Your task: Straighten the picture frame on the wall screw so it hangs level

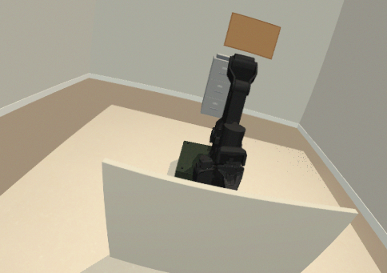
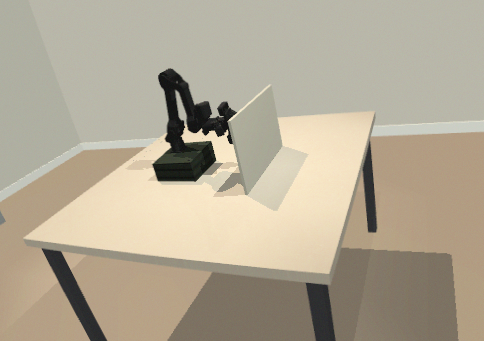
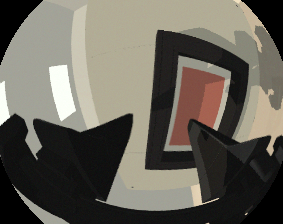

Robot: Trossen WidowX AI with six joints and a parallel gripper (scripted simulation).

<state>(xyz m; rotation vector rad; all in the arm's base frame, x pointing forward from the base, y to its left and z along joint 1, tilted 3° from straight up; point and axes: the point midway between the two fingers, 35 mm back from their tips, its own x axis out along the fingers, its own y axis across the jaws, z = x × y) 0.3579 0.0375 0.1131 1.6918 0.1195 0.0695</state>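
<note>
Now: the picture frame 50 mm below my gripper tip, 30 mm ahead of it and 10 mm to the left of it. Round my gripper tip: wall panel 60 mm below, 40 mm ahead, 10 mm to the left.
</note>
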